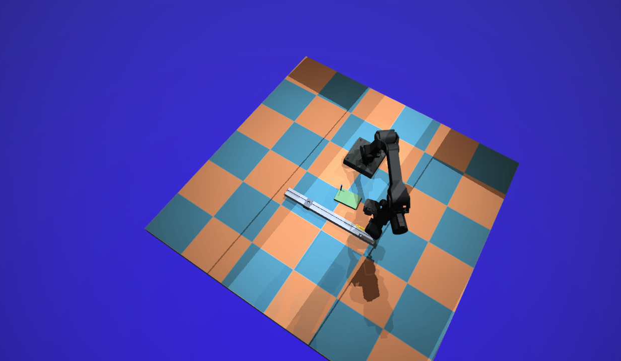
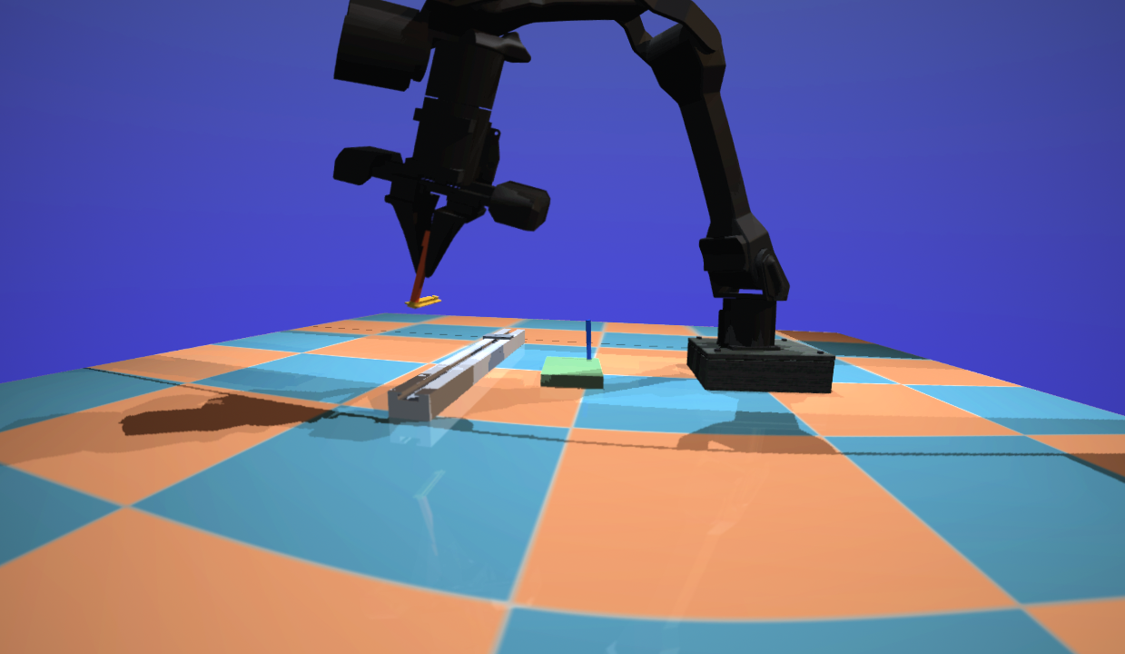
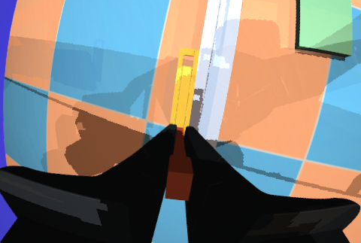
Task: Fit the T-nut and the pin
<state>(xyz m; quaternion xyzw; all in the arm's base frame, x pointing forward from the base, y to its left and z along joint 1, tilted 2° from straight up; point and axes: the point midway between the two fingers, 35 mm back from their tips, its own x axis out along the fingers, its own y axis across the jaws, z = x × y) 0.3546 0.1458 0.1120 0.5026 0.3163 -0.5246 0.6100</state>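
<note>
Right now my gripper tip is 2 cm to the left of the brass T-nut. The rest, counted from my gripper tip: green tray (16 cm to the right, 16 cm behind, 11 cm below); blue pin (19 cm to the right, 17 cm behind, 9 cm below).
</note>
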